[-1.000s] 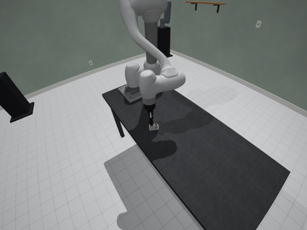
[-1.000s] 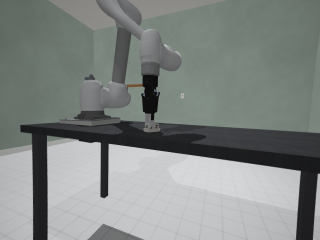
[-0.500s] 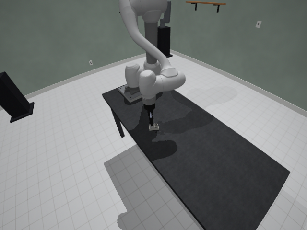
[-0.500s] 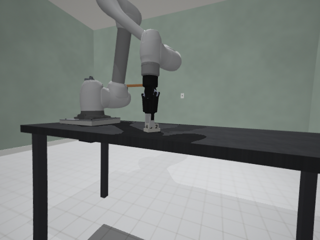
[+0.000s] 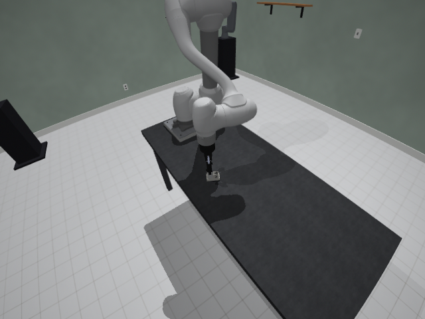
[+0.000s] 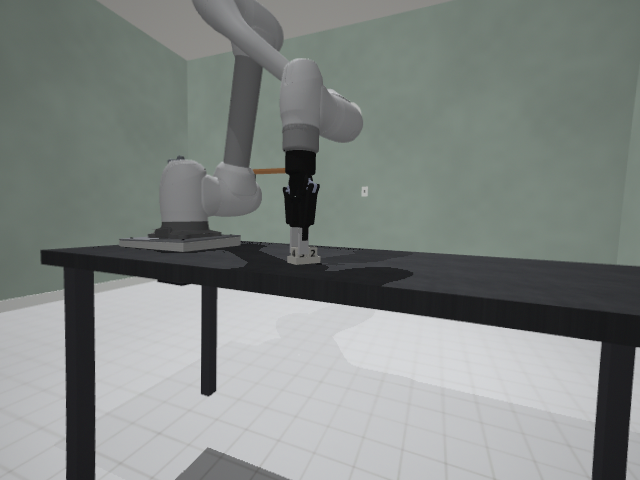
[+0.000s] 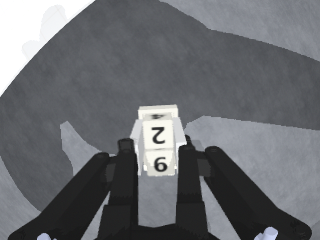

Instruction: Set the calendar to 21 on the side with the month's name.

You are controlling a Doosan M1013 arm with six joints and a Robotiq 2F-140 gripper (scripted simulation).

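Now: the cube 30 mm to the left of my hand, 30 mm below it and 10 mm ahead of it. From my hand the other things lie so: white tray 50 mm below, 10 mm to the left, 10 mm ahead.
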